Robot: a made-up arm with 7 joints.
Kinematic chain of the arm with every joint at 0, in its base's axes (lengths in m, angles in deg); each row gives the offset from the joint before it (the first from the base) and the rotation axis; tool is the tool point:
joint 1: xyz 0 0 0 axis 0 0.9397 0.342
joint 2: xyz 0 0 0 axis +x
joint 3: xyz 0 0 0 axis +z
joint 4: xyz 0.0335 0 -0.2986 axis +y
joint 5: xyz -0.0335 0 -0.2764 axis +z
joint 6: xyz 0 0 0 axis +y
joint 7: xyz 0 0 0 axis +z
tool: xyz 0 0 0
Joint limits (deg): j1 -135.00..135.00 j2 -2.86..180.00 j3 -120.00..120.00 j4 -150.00..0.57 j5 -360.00..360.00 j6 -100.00..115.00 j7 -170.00..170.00
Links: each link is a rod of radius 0.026 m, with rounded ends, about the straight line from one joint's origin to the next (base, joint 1, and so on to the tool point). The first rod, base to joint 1, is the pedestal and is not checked.
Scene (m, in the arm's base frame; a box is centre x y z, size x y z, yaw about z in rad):
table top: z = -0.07
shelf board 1: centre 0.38 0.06 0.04 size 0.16 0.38 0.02 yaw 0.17
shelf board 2: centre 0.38 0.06 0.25 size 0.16 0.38 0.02 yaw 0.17
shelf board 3: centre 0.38 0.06 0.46 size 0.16 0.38 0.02 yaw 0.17
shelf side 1: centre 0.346 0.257 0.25 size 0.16 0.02 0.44 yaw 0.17
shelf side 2: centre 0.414 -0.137 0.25 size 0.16 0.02 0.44 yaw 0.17
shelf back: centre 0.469 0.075 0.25 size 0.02 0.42 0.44 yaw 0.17
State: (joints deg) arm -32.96 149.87 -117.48 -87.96 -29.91 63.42 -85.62
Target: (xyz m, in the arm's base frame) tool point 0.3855 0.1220 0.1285
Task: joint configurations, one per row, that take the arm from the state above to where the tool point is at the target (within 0.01 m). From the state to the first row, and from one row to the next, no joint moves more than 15 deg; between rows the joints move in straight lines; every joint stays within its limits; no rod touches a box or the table.
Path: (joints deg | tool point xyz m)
1: -29.31 154.17 -104.31 -95.59 -29.91 63.42 -85.62 | -0.0652 0.4176 0.1079
2: -25.67 158.48 -91.15 -103.23 -29.91 63.42 -85.62 | -0.0035 0.3876 0.1334
3: -22.02 162.78 -77.98 -110.86 -29.91 63.42 -85.62 | 0.0569 0.3443 0.1551
4: -18.38 167.09 -64.81 -118.50 -29.91 63.42 -85.62 | 0.1115 0.2887 0.1680
5: -14.73 171.39 -51.65 -126.13 -29.91 63.42 -85.62 | 0.1560 0.2243 0.1682
6: -11.08 175.70 -38.48 -133.77 -29.91 63.42 -85.62 | 0.1864 0.1560 0.1545
7: -7.44 180.00 -25.31 -141.40 -29.91 63.42 -85.62 | 0.1999 0.0901 0.1285
8: 4.24 180.00 -20.83 -127.31 -29.91 63.42 -85.62 | 0.2636 0.1039 0.1396
9: 15.91 180.00 -16.34 -113.22 -29.91 63.42 -85.62 | 0.3264 0.1140 0.1397
10: 27.59 180.00 -11.85 -99.13 -29.91 63.42 -85.62 | 0.3855 0.1220 0.1285

